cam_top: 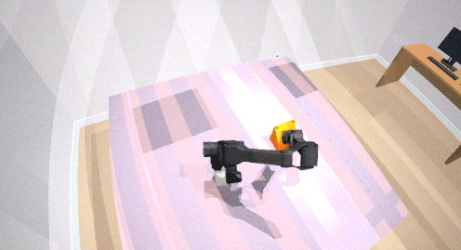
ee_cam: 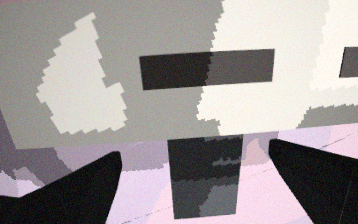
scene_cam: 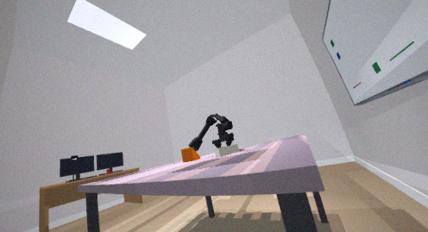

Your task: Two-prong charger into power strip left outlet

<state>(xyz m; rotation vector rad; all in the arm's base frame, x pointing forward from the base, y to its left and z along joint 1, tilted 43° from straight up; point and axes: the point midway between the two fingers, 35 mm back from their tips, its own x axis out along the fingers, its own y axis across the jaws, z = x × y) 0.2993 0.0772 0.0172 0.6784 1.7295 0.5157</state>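
Now: gripper tip 2 cm short of the black two-prong charger and 1 cm below it.
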